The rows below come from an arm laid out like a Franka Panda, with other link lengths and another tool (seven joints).
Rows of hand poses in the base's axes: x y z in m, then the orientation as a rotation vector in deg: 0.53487 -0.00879 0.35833 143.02 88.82 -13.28; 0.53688 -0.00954 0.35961 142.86 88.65 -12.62; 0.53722 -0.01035 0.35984 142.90 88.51 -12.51; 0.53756 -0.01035 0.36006 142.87 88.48 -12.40; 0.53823 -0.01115 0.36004 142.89 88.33 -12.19; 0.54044 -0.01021 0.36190 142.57 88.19 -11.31; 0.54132 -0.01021 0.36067 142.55 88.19 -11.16; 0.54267 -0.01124 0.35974 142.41 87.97 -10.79; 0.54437 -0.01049 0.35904 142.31 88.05 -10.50; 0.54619 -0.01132 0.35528 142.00 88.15 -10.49; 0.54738 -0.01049 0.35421 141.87 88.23 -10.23; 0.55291 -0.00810 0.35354 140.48 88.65 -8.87; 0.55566 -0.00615 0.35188 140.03 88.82 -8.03; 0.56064 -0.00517 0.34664 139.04 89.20 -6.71; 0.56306 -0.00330 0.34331 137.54 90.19 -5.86
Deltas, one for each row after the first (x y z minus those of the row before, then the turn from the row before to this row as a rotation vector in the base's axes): 0.00201 -0.00075 0.00128 0.00 -0.51 0.02; 0.00034 -0.00081 0.00023 0.00 -0.10 -0.08; 0.00034 0.00000 0.00022 0.00 -0.09 0.00; 0.00067 -0.00080 -0.00002 0.01 -0.17 -0.07; 0.00221 0.00094 0.00186 -0.04 -0.70 0.12; 0.00088 0.00000 -0.00123 0.03 -0.10 0.02; 0.00135 -0.00103 -0.00093 -0.09 -0.35 -0.03; 0.00170 0.00075 -0.00070 0.05 -0.19 0.11; 0.00182 -0.00083 -0.00376 -0.18 -0.09 0.18; 0.00119 0.00083 -0.00107 0.02 -0.18 0.12; 0.00553 0.00239 -0.00067 -0.41 -1.20 0.90; 0.00275 0.00195 -0.00166 0.02 -0.61 0.35; 0.00498 0.00098 -0.00524 -0.12 -1.03 0.72; 0.00242 0.00187 -0.00333 -0.37 -0.73 1.23
